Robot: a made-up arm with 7 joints. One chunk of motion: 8 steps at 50 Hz.
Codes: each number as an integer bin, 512 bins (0 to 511) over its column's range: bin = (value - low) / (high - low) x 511, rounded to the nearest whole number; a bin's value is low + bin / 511 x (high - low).
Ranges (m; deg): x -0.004..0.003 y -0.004..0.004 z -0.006..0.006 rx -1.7..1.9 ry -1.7..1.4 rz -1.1..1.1
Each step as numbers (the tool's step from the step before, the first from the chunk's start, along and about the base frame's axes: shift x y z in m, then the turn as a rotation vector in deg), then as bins.
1 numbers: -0.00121 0.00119 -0.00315 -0.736 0.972 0.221
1 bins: 204 332 121 137 440 307
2 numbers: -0.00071 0.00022 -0.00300 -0.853 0.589 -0.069
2 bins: 240 270 128 120 377 239
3 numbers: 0.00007 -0.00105 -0.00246 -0.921 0.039 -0.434
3 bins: 297 188 151 111 287 155
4 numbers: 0.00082 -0.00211 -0.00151 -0.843 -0.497 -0.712
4 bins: 352 121 191 122 198 90
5 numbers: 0.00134 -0.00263 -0.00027 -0.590 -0.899 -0.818
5 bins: 390 88 244 158 132 66
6 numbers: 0.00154 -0.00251 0.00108 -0.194 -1.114 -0.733
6 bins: 404 95 301 214 97 85
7 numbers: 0.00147 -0.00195 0.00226 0.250 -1.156 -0.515
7 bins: 399 131 352 277 90 136
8 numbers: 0.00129 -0.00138 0.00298 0.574 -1.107 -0.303
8 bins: 386 167 382 323 98 185
